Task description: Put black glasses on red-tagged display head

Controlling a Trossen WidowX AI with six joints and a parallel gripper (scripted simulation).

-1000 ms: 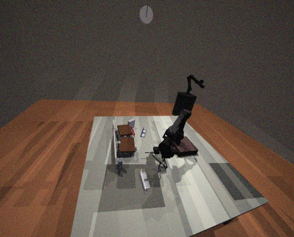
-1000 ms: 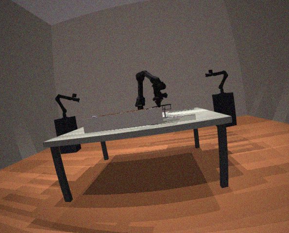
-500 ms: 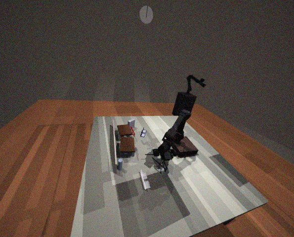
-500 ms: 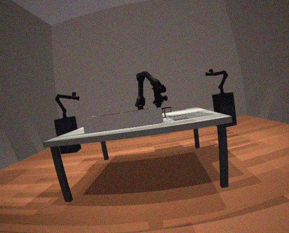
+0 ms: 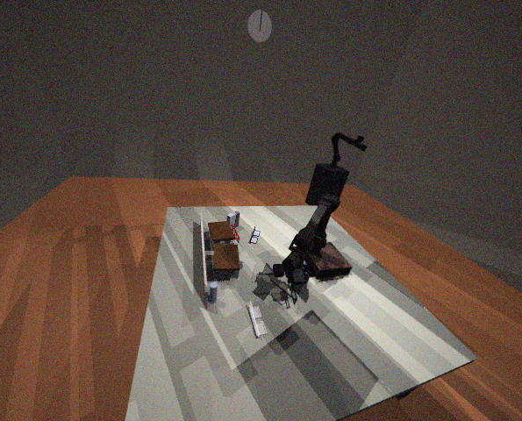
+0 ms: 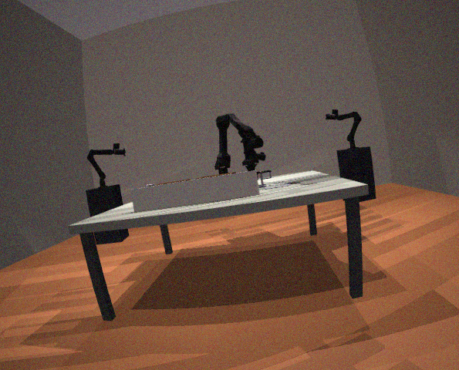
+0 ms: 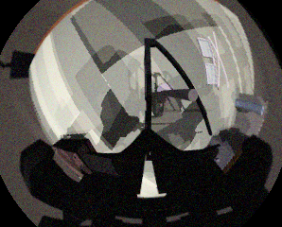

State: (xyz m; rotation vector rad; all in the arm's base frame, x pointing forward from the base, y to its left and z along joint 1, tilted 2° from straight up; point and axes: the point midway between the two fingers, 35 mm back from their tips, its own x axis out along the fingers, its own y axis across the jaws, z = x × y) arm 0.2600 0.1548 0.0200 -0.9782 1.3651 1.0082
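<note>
My gripper tip is 6 cm short of the stand, 4 cm to the right of it and 3 cm above it. The rest, counted from my gripper tip: head 23 cm ahead, 20 cm to the right; then glasses 4 cm ahead, 1 cm to the right, 1 cm above; then white panel 35 cm ahead, 32 cm to the right.
</note>
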